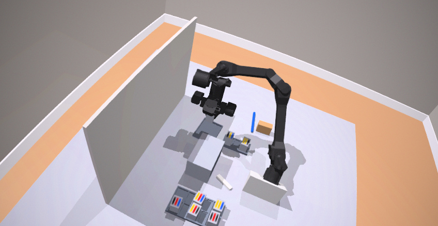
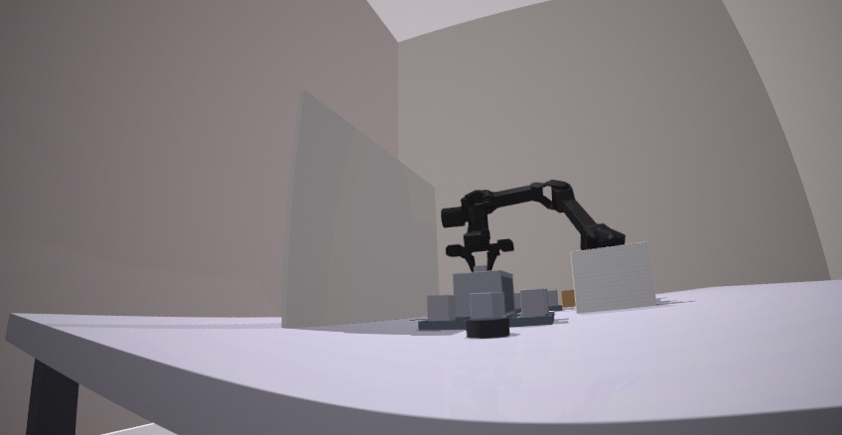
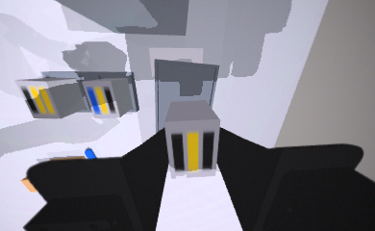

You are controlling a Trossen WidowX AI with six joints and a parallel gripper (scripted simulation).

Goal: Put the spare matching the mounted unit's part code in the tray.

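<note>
Right now my gripper tip is 100 mm above the flat grey tray. Also, from my gripper tip: blue pen (160 mm behind, 190 mm to the right, 90 mm below); grey wall panel (180 mm ahead, 200 mm to the left, 120 mm above); tan block (220 mm behind, 170 mm to the right, 80 mm below).
</note>
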